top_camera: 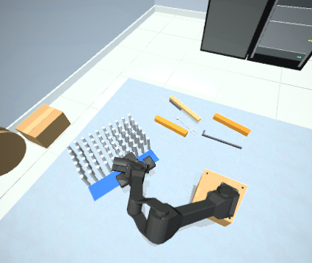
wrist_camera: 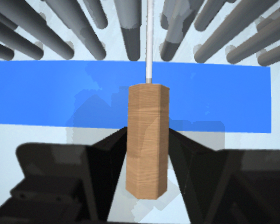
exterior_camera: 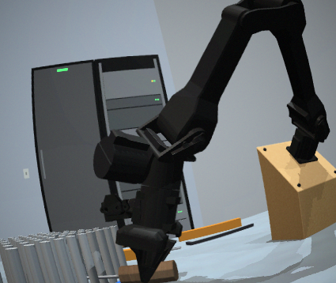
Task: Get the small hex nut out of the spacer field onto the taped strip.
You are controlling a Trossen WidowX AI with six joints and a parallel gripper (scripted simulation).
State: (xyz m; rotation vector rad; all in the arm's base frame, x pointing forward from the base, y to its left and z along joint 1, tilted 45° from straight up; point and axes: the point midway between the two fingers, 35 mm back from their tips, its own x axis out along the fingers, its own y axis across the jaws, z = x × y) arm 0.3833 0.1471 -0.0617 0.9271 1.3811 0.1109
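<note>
Now: the blue taped strip 50 mm ahead of my gripper tip, 20 mm to the left of it and 20 mm below it. From my gripper tip the other things lie so: small wrench 100 mm behind, 420 mm to the right, 10 mm below; hex nut 190 mm ahead, 90 mm to the right, 10 mm below; hook tool 90 mm ahead, 40 mm to the right.
</note>
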